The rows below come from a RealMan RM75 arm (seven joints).
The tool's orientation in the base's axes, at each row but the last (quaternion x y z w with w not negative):
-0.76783, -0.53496, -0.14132, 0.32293
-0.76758, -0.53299, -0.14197, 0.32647
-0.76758, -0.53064, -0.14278, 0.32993
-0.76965, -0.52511, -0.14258, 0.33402
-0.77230, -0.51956, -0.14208, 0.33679
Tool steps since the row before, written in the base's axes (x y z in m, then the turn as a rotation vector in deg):
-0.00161, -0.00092, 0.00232, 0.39, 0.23, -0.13
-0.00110, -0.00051, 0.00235, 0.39, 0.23, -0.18
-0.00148, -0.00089, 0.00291, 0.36, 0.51, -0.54
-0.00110, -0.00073, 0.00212, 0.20, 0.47, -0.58
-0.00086, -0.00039, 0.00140, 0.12, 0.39, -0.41
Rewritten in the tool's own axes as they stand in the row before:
0.00001, -0.00207, -0.00213, 0.25, 0.35, 0.20
0.00053, -0.00171, -0.00194, 0.22, 0.37, 0.23
0.00043, -0.00218, -0.00255, 0.20, 0.41, 0.69
0.00024, -0.00160, -0.00190, 0.09, 0.29, 0.71
0.00016, -0.00120, -0.00117, 0.09, 0.17, 0.55

